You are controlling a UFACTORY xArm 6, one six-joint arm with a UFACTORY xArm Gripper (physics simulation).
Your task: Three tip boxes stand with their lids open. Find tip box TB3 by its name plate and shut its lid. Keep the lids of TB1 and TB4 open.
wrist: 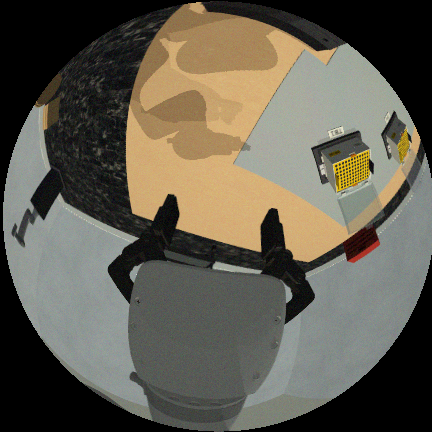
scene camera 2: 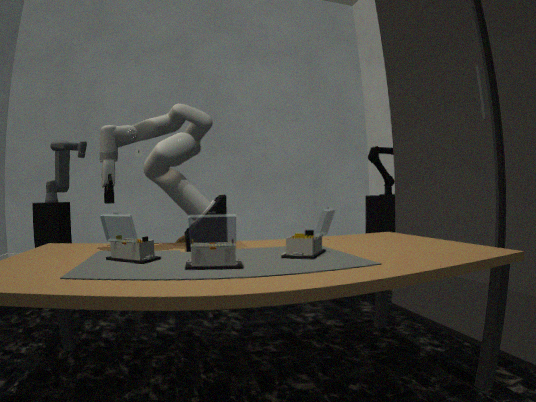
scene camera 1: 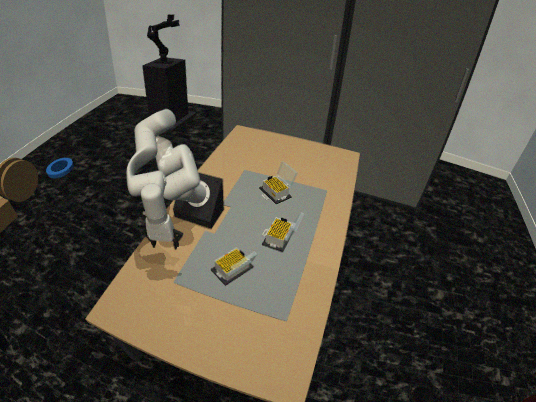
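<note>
The tip box nearest the gripper has a name plate that seems to read TB1, upside down in the wrist view; its clear lid stands open. The middle tip box has its lid open; its plate is unreadable. The far tip box also has its lid open; its plate is unreadable. My gripper is open and empty, high above the table beside the mat.
The boxes stand on a grey mat on the wooden table. The arm's black base stands at the mat's edge. Tall dark cabinets stand behind the table.
</note>
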